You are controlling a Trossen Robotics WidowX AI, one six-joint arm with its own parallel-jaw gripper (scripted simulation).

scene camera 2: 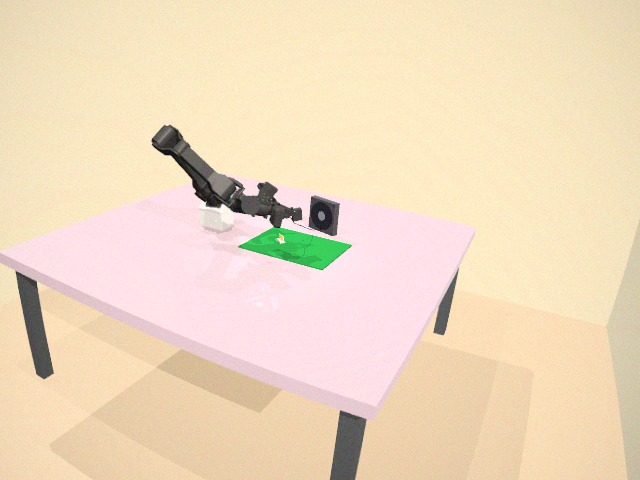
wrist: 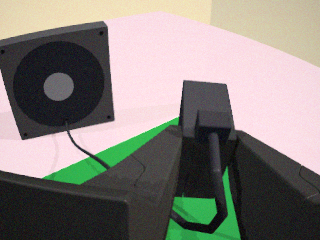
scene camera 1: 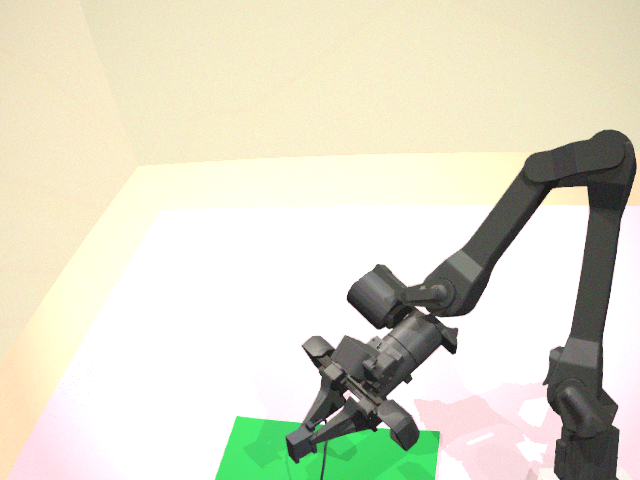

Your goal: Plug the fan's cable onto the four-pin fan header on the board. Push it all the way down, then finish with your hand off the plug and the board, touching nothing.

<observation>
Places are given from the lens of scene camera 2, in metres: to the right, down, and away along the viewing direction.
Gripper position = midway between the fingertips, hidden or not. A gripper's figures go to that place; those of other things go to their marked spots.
my gripper (scene camera 2: 294, 212): -0.08, -0.09, 1.64
green board (scene camera 2: 312, 251): -0.02, 0.04, 1.66
black fan (scene camera 2: 324, 213): 0.02, -0.10, 1.83
</observation>
